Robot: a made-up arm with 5 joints.
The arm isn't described. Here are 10 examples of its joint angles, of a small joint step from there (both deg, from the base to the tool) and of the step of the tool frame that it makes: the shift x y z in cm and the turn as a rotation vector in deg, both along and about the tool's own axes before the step.
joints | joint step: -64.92 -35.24 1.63 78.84 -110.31 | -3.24 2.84 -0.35 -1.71 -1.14
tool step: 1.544 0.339 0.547 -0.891 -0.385 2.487
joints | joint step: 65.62 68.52 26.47 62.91 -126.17 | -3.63 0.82 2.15 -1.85 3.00
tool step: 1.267 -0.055 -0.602 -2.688 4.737 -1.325
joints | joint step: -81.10 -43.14 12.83 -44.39 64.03 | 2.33 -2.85 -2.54 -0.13 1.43
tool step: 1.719 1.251 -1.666 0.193 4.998 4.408
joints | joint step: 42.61 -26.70 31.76 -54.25 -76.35 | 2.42 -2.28 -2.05 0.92 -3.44
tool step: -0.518 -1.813 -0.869 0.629 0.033 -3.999
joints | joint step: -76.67 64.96 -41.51 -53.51 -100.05 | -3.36 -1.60 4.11 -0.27 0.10
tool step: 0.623 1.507 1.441 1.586 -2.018 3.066
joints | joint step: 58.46 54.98 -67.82 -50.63 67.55 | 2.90 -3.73 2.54 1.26 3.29
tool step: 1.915 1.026 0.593 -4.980 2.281 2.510
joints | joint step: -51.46 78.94 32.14 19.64 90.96 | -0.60 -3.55 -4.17 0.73 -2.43
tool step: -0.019 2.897 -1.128 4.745 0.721 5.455
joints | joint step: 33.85 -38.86 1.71 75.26 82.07 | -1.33 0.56 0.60 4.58 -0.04
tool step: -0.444 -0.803 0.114 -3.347 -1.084 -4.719
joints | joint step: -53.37 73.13 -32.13 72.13 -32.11 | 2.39 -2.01 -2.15 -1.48 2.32
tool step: -2.062 0.806 -0.935 -0.149 2.492 -5.124
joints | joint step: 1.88 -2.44 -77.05 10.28 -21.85 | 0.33 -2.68 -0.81 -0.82 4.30
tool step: -1.229 -0.825 -1.057 -2.829 5.323 -1.875
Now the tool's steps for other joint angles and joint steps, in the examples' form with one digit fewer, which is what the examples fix.
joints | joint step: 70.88 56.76 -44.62 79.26 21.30 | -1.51 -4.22 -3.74 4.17 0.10
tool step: -3.02 1.02 0.55 0.66 4.06 -0.14
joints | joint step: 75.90 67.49 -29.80 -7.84 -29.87 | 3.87 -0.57 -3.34 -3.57 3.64
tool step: -0.93 -0.34 -3.19 1.27 7.44 -3.85
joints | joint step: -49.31 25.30 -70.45 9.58 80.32 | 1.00 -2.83 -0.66 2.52 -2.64
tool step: 0.50 1.44 -0.66 1.94 -1.26 0.66
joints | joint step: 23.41 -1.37 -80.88 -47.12 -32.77 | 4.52 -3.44 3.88 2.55 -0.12
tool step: 0.46 0.59 -0.03 -4.57 -1.55 2.28
